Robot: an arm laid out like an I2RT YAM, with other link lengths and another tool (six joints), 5 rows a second.
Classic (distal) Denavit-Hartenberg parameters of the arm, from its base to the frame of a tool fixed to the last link. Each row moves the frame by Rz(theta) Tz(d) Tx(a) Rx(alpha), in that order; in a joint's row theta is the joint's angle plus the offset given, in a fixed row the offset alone. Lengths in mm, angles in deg.
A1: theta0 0  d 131.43  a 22.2  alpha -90
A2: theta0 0  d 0  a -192.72  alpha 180
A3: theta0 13.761  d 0  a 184.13  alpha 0
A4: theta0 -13.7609  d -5.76  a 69.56  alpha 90
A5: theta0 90  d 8.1  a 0  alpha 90
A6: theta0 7  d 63.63  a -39.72  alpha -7.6
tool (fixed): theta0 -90  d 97.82  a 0  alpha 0
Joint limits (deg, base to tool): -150..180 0..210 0..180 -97..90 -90..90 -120..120
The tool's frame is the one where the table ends.
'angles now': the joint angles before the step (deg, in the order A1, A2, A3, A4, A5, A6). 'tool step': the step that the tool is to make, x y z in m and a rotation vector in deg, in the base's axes. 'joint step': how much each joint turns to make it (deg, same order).
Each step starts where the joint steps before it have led.
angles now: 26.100 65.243 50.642 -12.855 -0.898 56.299
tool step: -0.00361 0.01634 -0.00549 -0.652 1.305 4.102
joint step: 1.572 3.000 1.741 -0.242 -2.234 -1.189
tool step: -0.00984 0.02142 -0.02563 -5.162 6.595 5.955
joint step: 2.760 6.975 6.111 -7.612 -1.960 -2.853
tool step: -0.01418 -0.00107 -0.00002 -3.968 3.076 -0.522
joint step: 2.888 -0.636 4.706 -10.005 3.735 0.839
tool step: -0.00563 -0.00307 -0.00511 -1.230 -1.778 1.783
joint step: -0.218 -2.274 -3.593 2.062 -0.160 -2.827
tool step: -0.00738 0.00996 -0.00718 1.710 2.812 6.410
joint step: -2.013 2.540 0.295 0.424 -8.215 -3.499
